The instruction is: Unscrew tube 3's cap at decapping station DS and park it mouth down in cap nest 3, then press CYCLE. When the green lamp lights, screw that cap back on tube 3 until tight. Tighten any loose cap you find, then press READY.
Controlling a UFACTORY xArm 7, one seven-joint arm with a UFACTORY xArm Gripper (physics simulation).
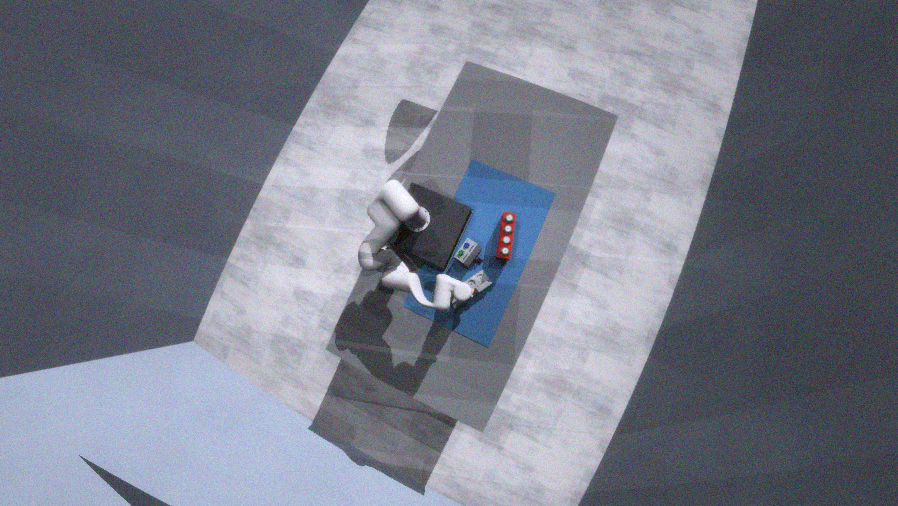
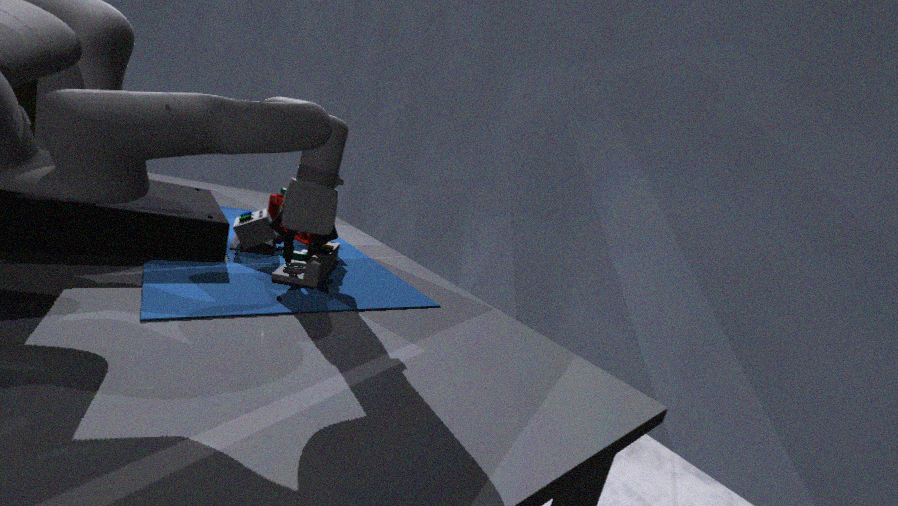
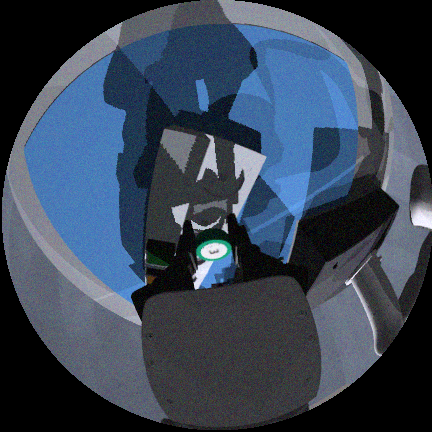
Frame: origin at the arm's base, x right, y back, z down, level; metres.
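Seen in the pictures: gripper, between the fingertips: [image 2: 297, 263] [image 3: 209, 227]; arm's base, origin of its link: [image 1: 417, 219] [image 3: 361, 266].
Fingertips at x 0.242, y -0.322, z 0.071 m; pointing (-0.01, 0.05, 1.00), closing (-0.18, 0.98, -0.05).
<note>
Offsets run from my fingertips to a thing's top centre. "spot": to the spot under its first point. Level surfaces: height alone.
My gripper [image 2: 300, 252] [image 3: 209, 227] is shut on the cap marked 3 {dz -0.021, dx -0.012, dy -0.003 m} [image 3: 214, 250], which has a white top and a green rim; its number is blurred. The fingers are low over the pale decapping station [image 1: 482, 279] [image 2: 284, 274] [image 3: 252, 157]. What is below the cap is hidden, so I cannot tell whether a tube is attached. Curved marks and shadows cover the station's face. A dark green lamp panel {spot: dz -0.039, dx +0.018, dy -0.042 m} [image 3: 159, 259] shows beside the left finger; I cannot tell if it is lit. The button console {dz -0.069, dx -0.177, dy +0.036 m} [image 1: 467, 251] [image 2: 254, 230] has green and blue buttons.
The red rack {spot: dz -0.098, dx -0.237, dy -0.110 m} [image 1: 500, 248] with several white-topped positions stands beyond the console. The black base block [image 1: 439, 229] [image 2: 157, 235] [image 3: 345, 235] is beside the work area. The blue mat {dz +0.015 m} [image 1: 480, 326] [image 2: 201, 298] [image 3: 70, 150] lies under the station. The arm casts broad shadows.
</note>
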